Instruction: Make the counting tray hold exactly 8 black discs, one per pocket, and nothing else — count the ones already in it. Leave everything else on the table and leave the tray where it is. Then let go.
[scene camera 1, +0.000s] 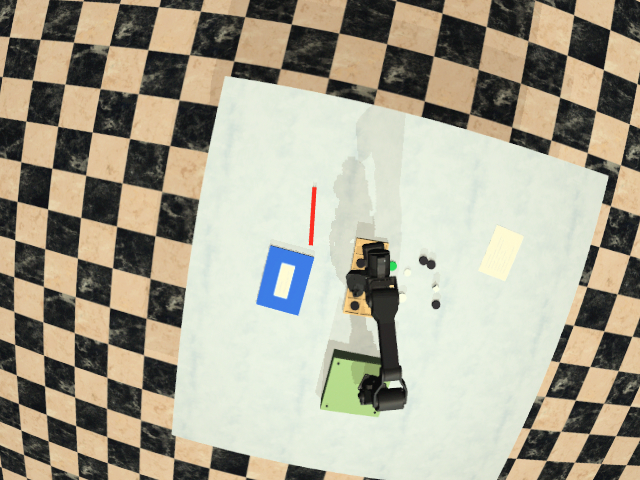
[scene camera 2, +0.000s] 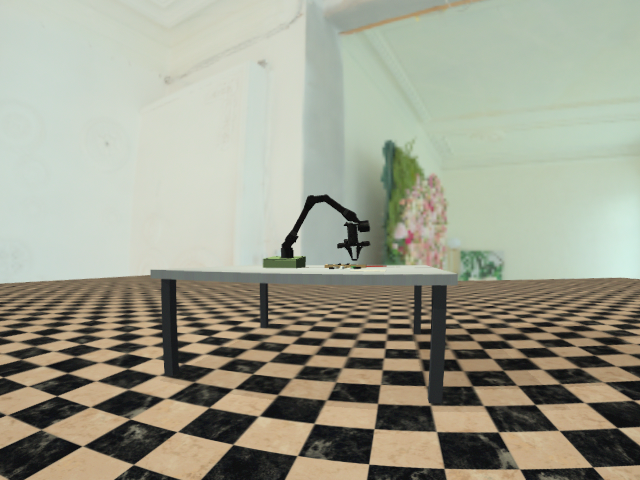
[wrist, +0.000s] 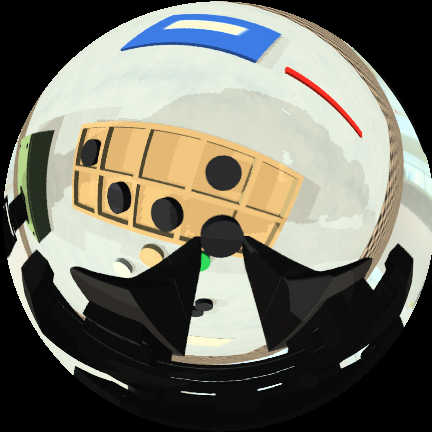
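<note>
The counting tray (scene camera 1: 361, 250) (wrist: 170, 159) has two rows of five pockets. In the wrist view, its far row holds a black disc (wrist: 90, 153) in the left end pocket and another black disc (wrist: 223, 172) in the fourth from left. Its near row holds a black disc (wrist: 119, 197) in the second pocket and a black disc (wrist: 167, 213) in the third. My gripper (scene camera 2: 355, 258) (wrist: 221, 241) is shut on a black disc (wrist: 222, 232), above the tray, over the near row's fourth pocket, which it partly hides. Loose black discs (scene camera 1: 423, 259) (scene camera 1: 431, 264) (scene camera 1: 435, 304) lie right of the tray.
A green disc (scene camera 1: 393, 265) (wrist: 205, 262), a tan disc (wrist: 152, 255) and white discs (scene camera 1: 407, 271) (wrist: 122, 266) lie beside the tray. A blue panel (scene camera 1: 266, 294) (wrist: 145, 40), a red stick (scene camera 1: 312, 215) (wrist: 325, 97) and a cream card (scene camera 1: 501, 253) lie farther out.
</note>
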